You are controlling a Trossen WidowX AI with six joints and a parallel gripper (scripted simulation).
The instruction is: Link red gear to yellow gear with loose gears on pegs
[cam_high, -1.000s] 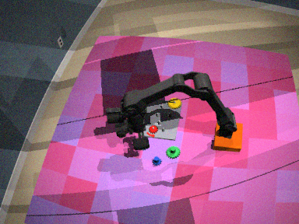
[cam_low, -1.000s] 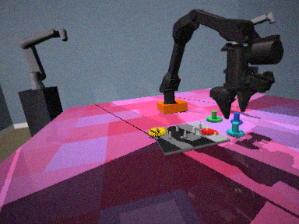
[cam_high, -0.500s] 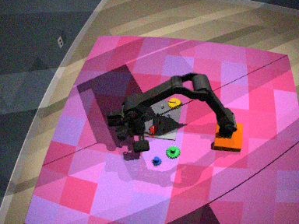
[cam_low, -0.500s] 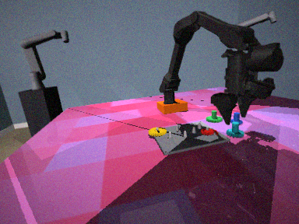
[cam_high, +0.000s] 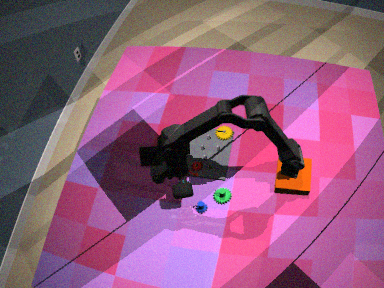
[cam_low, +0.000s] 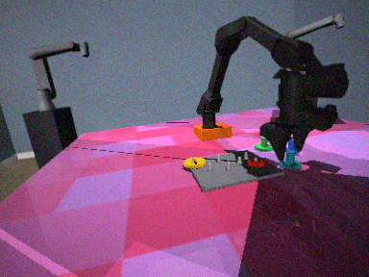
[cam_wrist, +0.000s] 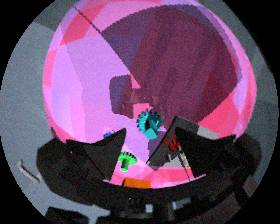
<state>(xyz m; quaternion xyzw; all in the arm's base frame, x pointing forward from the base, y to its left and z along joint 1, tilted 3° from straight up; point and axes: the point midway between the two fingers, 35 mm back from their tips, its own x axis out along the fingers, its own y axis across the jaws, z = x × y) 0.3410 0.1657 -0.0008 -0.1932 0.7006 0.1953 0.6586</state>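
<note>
The red gear lies 10 mm behind my gripper tip, 90 mm to the right of it and 10 mm below it. Also, from my gripper tip: blue gear: 90 mm behind, 60 mm to the left, 10 mm below; then green gear: 140 mm behind, 10 mm to the right, 10 mm below; then teal gear: 10 mm below.
</note>
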